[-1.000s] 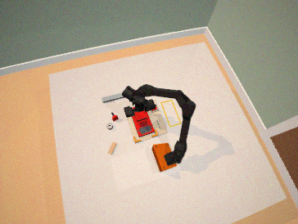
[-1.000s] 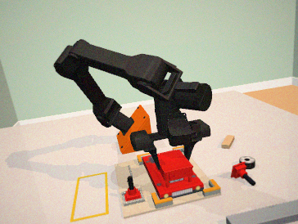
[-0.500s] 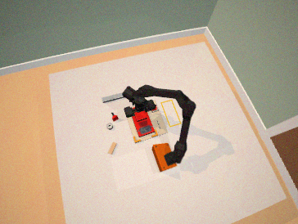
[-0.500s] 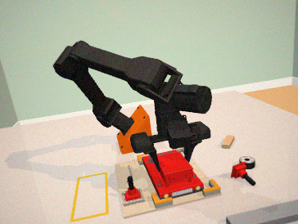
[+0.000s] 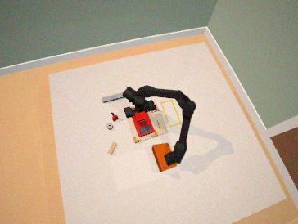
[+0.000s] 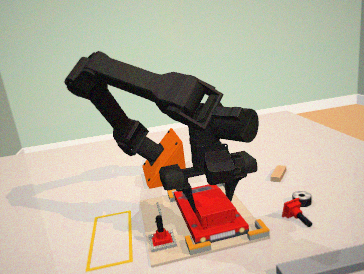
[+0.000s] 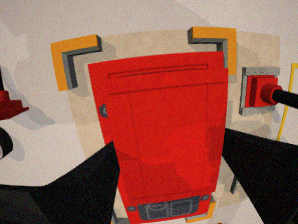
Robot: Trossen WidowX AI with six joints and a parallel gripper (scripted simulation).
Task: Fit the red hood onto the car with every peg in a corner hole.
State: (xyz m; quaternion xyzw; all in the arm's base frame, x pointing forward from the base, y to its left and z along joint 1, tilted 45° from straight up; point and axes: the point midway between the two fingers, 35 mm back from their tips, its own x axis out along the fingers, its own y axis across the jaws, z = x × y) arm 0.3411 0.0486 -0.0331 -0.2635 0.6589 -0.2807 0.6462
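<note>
Now: the red hood 10 mm above my gripper tip. The rest, counted from my gripper tip: grey bar: 190 mm ahead, 130 mm to the left, 30 mm below; then wooden block: 240 mm to the left, 150 mm behind, 40 mm below; then grey engine block: 20 mm below.
</note>
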